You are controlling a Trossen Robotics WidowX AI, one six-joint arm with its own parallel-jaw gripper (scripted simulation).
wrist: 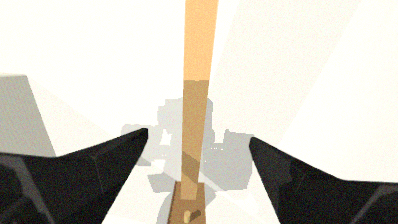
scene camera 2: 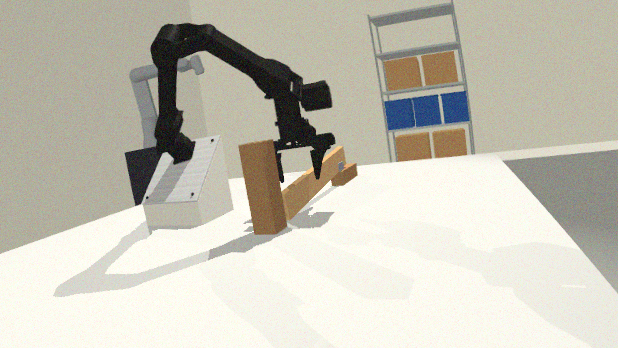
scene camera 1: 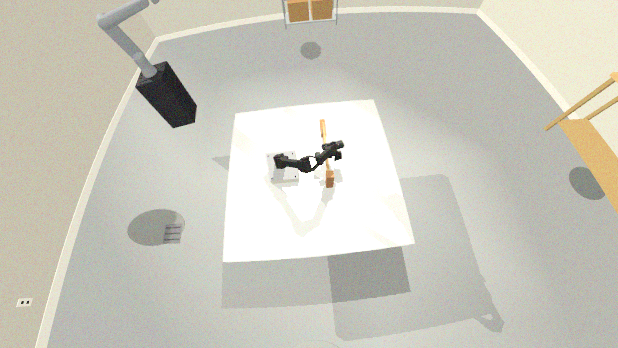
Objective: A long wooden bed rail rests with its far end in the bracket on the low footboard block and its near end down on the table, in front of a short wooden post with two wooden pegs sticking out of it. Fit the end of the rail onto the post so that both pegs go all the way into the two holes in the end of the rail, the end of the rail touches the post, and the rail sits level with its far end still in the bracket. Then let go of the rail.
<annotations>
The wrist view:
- my gripper
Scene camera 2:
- my gripper
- wooden bed rail
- upright post
</annotations>
